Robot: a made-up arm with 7 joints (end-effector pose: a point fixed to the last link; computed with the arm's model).
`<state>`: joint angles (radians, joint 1 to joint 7).
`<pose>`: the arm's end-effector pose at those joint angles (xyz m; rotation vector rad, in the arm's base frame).
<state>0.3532 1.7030 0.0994 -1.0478 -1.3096 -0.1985 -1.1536</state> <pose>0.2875 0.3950 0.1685 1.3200 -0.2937 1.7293</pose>
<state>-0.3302 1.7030 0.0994 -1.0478 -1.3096 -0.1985 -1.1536</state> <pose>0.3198 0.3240 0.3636 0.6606 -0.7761 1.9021</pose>
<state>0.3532 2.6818 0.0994 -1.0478 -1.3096 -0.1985 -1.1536</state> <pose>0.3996 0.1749 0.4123 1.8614 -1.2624 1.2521</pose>
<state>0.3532 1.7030 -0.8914 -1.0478 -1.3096 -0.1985 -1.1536</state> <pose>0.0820 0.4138 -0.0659 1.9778 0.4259 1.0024</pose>
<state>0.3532 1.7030 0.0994 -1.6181 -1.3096 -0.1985 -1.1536</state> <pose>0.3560 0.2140 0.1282 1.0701 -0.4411 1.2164</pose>
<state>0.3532 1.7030 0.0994 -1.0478 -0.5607 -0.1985 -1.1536</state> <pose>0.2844 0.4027 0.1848 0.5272 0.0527 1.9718</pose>
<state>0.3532 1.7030 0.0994 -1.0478 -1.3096 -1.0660 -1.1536</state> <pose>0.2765 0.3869 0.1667 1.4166 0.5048 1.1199</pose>
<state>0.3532 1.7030 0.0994 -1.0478 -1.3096 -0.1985 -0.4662</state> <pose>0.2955 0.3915 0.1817 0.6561 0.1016 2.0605</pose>
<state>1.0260 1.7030 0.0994 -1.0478 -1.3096 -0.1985 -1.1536</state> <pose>0.1343 0.4426 0.0376 1.8728 0.2274 1.3925</pose>
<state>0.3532 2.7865 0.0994 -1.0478 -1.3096 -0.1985 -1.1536</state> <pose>0.4079 0.1387 0.4229 1.9048 -1.3655 1.1782</pose>
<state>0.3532 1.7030 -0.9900 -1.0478 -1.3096 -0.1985 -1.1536</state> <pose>0.0512 0.4129 -0.0759 2.0253 0.4971 0.9147</pose>
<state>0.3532 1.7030 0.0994 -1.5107 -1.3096 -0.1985 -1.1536</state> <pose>0.3511 0.2510 0.1341 1.1190 -0.4169 1.3126</pose>
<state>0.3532 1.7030 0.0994 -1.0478 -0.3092 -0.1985 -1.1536</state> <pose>0.2818 0.4071 0.1884 0.2510 0.1664 2.0042</pose>
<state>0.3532 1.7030 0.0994 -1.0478 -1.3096 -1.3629 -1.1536</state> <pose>0.2730 0.3844 0.1687 1.4025 0.7511 0.8832</pose>
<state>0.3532 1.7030 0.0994 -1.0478 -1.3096 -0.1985 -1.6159</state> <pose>0.2806 0.4017 0.1636 1.7114 -0.5532 1.4059</pose>
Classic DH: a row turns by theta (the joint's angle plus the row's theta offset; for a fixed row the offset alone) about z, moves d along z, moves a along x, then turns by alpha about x. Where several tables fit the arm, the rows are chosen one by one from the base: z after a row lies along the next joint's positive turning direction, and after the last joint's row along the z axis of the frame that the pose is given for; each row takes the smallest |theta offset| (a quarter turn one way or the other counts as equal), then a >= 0, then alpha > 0; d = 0 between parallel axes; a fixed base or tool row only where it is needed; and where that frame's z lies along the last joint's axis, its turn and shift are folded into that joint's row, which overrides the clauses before.
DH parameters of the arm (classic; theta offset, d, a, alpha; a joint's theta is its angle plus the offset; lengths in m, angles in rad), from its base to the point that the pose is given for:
base (fixed): 0 0.1836 0.0118 -1.2217
joint 1: -1.5708 -0.0002 0.0016 -1.5708
joint 2: 1.2217 -0.0158 0.0059 1.5708
joint 3: 1.5708 -0.1768 0.0334 -1.5708
joint 4: 0 -0.0011 -0.0416 1.5708
joint 5: 0 -0.3404 -0.0141 -1.5708
joint 6: 0 0.0095 -0.0076 1.5708
joint 7: 1.5708 -0.0127 0.0225 -1.5708
tool (fixed): 3.1416 0.0069 0 0

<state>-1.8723 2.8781 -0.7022 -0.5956 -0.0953 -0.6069 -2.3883</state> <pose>-0.3317 0.3537 0.3439 -0.1789 1.4869 -2.5020</pose>
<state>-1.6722 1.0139 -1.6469 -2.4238 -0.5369 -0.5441 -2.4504</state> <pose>0.1522 -0.2415 0.0645 0.1061 -1.2460 -1.0193</pose>
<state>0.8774 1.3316 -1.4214 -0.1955 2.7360 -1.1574 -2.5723</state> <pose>-0.2483 0.4419 0.1176 0.6908 -0.6501 2.6343</pose>
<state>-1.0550 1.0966 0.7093 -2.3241 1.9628 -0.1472 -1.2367</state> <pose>-0.0004 0.0299 0.5000 -0.6677 0.8044 -1.1416</pose>
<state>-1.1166 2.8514 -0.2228 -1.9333 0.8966 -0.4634 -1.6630</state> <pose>0.1328 0.0007 0.5366 -0.0183 -0.8786 0.8951</pose>
